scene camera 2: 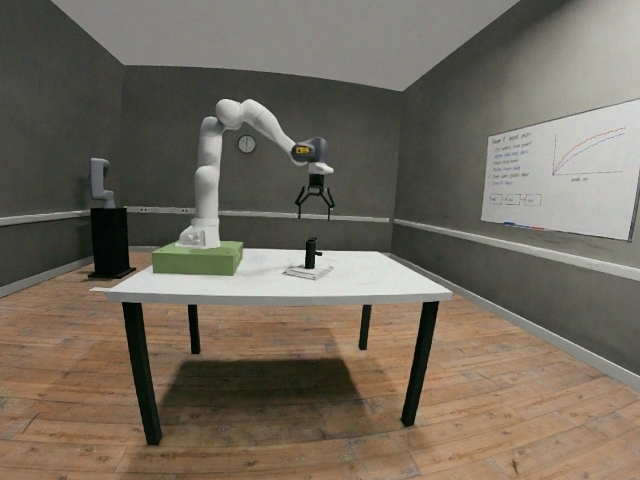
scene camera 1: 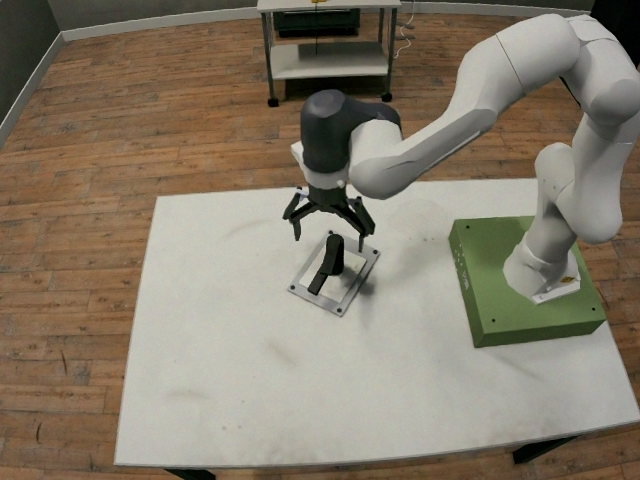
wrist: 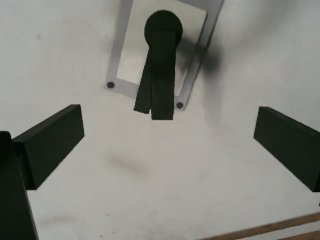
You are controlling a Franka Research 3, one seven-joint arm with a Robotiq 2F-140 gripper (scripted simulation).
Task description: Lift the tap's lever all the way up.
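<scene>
Visible in the pictures: the gripper, which appears in the wrist view as well, and a tap.
</scene>
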